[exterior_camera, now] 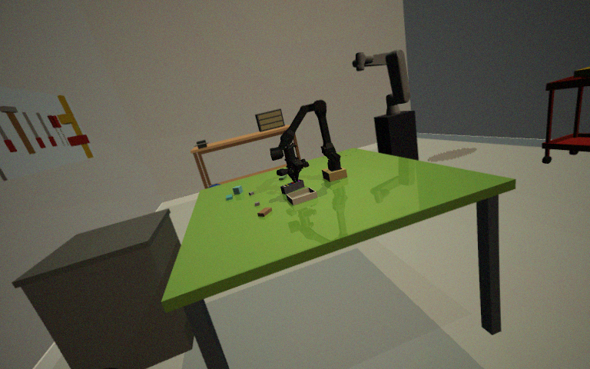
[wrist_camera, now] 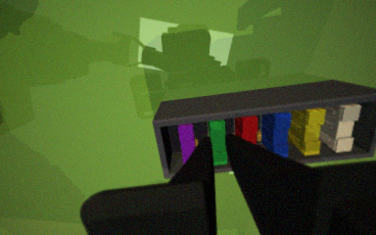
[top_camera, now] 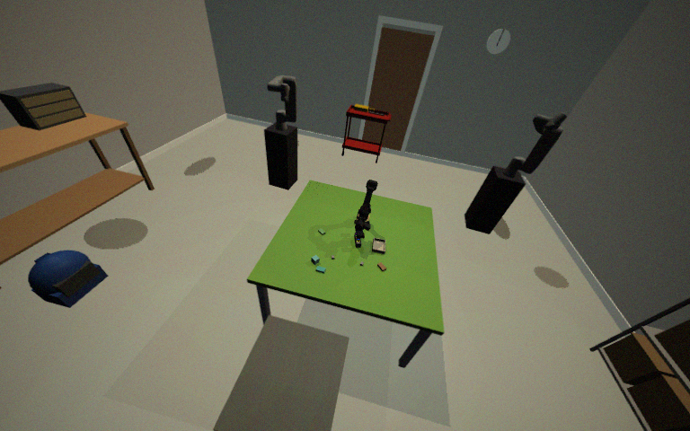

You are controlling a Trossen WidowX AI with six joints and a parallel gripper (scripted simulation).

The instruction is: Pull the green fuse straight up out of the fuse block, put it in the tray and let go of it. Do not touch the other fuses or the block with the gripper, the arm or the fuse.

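Right now the green fuse is 1 cm below my gripper tip. The rest, counted from my gripper tip: red fuse: 2 cm ahead, 1 cm to the left, 1 cm below; then purple fuse: 2 cm behind, 1 cm to the right, 1 cm below; then blue fuse: 4 cm ahead, 1 cm to the left, 1 cm below.
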